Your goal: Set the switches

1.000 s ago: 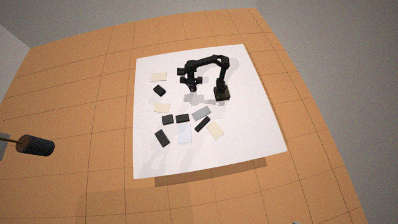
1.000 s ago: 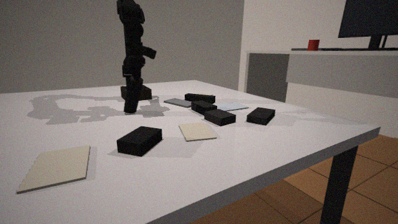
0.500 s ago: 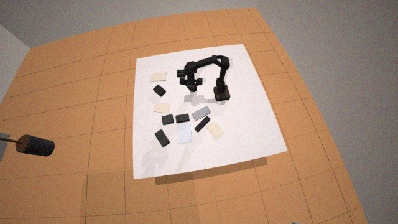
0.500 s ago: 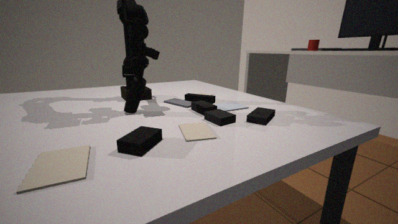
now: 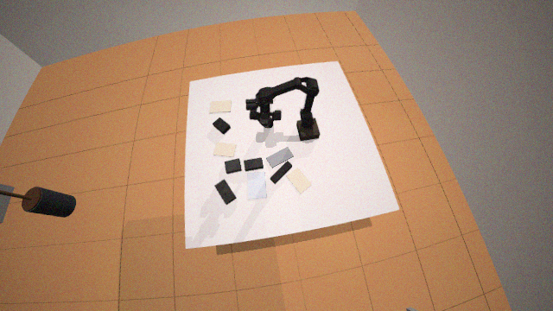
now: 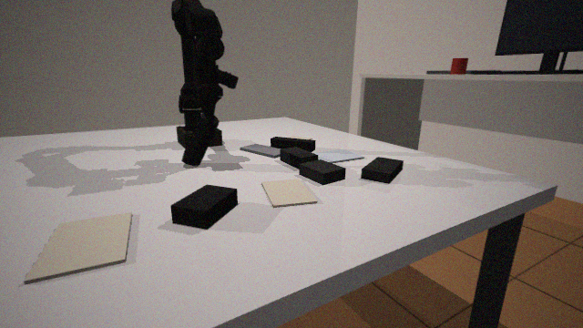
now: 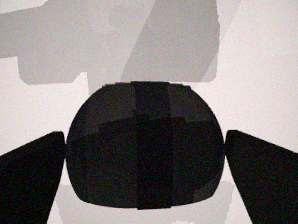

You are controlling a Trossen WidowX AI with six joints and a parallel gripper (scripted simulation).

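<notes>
My gripper tip is 8 cm past the grey plate, 19 cm to the right of it and 12 cm above it. Also, from my gripper tip: long dark block: 8 cm behind, 30 cm to the left, 11 cm below; pale blue plate: 8 cm ahead, 37 cm to the left, 12 cm below.
</notes>
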